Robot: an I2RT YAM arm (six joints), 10 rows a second.
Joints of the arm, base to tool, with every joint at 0 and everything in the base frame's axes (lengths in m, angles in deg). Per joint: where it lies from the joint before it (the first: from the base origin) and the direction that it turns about. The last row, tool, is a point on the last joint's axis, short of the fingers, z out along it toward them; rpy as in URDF.
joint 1: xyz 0 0 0.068 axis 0 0 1
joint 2: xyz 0.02 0.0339 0.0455 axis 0 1 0
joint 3: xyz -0.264 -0.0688 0 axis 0 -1 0
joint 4: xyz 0.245 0.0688 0.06 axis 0 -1 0
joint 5: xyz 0.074 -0.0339 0.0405 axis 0 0 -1
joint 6: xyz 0.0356 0 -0.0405 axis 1 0 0
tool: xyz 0 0 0 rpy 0 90 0
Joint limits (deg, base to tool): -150..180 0..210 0..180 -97..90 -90..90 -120..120
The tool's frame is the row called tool.
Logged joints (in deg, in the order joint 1, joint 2, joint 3, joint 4, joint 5, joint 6), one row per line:
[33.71 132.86 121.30 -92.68 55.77 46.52]
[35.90 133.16 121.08 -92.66 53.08 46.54]
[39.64 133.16 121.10 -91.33 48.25 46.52]
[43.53 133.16 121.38 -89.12 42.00 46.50]
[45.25 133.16 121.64 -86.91 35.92 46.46]
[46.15 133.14 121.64 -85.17 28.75 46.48]
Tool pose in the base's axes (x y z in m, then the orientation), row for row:
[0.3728 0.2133 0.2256 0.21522 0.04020 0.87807 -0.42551]
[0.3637 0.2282 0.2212 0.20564 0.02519 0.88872 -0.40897]
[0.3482 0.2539 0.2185 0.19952 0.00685 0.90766 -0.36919]
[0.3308 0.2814 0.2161 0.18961 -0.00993 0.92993 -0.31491]
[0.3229 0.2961 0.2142 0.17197 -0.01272 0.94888 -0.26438]
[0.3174 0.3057 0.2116 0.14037 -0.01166 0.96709 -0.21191]
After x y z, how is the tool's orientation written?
As a quaternion, w x y z.
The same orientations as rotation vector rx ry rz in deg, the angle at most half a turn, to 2 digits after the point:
[6.39 139.50 -67.60]
[4.02 141.91 -65.30]
[1.10 145.41 -59.15]
[-1.60 149.78 -50.72]
[-2.07 154.30 -42.99]
[-1.93 160.05 -35.07]

